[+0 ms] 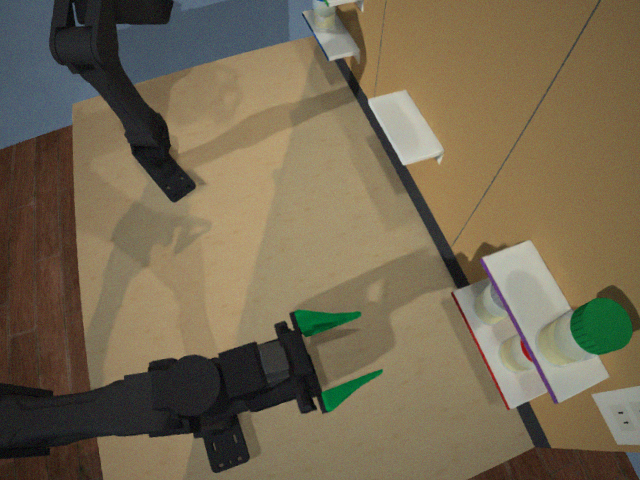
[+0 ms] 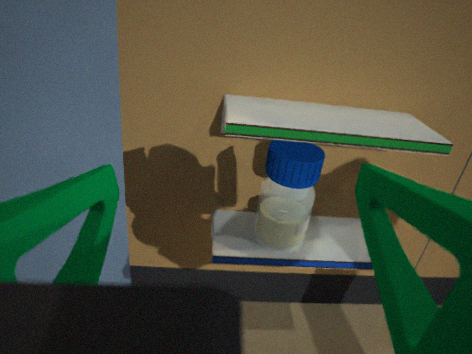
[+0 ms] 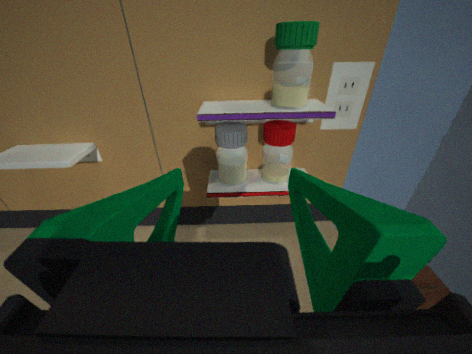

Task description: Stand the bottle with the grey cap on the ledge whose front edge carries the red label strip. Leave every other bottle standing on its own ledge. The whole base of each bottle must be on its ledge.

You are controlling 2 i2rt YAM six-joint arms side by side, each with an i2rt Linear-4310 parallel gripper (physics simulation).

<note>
I see my left gripper (image 2: 236,178), my right gripper (image 1: 371,341) and a red-capped bottle (image 1: 513,356).
The red-capped bottle also shows in image 3 (image 3: 277,152). My right gripper is seen too in image 3 (image 3: 235,176). Image 2 does not show the red-capped bottle: it is out of frame.
</note>
